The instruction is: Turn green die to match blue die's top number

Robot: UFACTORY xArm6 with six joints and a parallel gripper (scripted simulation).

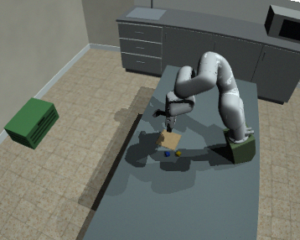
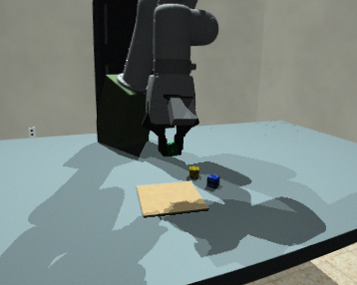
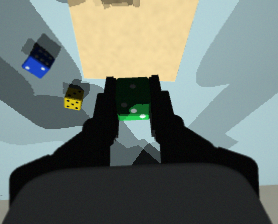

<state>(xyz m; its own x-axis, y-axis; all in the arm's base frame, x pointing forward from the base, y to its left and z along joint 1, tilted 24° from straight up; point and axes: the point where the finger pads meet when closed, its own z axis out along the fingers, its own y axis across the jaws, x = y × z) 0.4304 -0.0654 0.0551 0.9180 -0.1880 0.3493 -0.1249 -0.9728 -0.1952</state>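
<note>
Now: hand 13 cm above the tan mat. Round my hand: green die: 1 cm below; then yellow die: 8 cm behind, 11 cm to the left, 11 cm below; then blue die: 1 cm behind, 13 cm to the left, 11 cm below.
</note>
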